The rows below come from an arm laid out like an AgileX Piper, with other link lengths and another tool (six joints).
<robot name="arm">
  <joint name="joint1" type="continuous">
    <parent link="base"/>
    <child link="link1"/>
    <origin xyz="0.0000 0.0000 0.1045" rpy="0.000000 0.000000 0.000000"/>
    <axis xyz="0 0 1"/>
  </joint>
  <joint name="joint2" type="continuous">
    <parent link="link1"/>
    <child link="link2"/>
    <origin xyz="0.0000 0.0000 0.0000" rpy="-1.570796 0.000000 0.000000"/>
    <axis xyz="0 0 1"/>
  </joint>
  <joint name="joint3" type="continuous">
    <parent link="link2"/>
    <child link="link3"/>
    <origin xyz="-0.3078 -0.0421 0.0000" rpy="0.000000 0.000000 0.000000"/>
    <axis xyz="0 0 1"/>
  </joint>
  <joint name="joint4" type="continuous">
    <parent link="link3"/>
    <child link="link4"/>
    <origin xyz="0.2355 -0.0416 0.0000" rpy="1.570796 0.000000 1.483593"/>
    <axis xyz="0 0 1"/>
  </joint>
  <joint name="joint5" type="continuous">
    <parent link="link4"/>
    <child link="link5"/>
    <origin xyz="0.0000 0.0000 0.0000" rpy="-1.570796 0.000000 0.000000"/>
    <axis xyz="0 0 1"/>
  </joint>
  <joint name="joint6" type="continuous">
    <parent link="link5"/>
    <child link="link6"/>
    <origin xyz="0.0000 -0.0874 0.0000" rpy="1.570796 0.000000 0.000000"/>
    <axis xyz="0 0 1"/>
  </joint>
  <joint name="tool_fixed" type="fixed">
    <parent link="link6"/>
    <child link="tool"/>
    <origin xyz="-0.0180 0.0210 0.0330" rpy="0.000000 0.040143 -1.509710"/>
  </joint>
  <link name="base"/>
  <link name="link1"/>
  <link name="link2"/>
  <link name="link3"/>
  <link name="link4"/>
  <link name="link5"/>
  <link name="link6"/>
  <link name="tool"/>
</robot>
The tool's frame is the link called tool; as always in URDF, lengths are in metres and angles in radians. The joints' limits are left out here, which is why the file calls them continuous.
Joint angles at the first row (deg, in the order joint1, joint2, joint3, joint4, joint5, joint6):
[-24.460 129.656 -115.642 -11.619 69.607 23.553]
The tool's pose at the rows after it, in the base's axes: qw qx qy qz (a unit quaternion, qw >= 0); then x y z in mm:
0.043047 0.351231 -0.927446 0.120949 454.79 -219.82 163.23
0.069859 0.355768 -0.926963 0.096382 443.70 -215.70 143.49
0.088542 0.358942 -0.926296 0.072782 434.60 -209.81 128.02
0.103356 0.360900 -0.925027 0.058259 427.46 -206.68 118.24
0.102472 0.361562 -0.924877 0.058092 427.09 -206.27 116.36
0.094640 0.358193 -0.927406 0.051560 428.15 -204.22 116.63
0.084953 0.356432 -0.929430 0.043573 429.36 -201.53 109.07
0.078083 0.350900 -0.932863 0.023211 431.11 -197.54 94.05
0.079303 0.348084 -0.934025 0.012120 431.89 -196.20 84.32
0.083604 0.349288 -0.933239 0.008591 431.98 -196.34 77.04
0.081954 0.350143 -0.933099 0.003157 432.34 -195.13 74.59
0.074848 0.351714 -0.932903 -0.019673 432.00 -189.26 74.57
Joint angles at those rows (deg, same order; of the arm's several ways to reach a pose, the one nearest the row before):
[-24.701 129.688 -111.358 -11.884 69.607 23.553]
[-24.755 129.688 -107.165 -12.120 69.608 23.553]
[-24.653 129.687 -103.760 -11.742 69.656 23.553]
[-24.653 129.688 -101.527 -11.795 69.818 23.553]
[-24.652 129.688 -101.053 -11.745 69.284 23.553]
[-24.652 129.638 -101.050 -10.489 69.189 23.553]
[-24.652 130.093 -100.072 -9.042 67.575 23.506]
[-24.653 131.610 -99.420 -6.695 66.437 23.506]
[-24.653 132.795 -99.422 -5.820 66.231 23.569]
[-24.652 133.680 -99.420 -5.906 65.982 23.510]
[-24.652 133.979 -99.422 -5.281 65.965 23.156]
[-24.652 133.980 -99.422 -2.612 67.169 21.792]

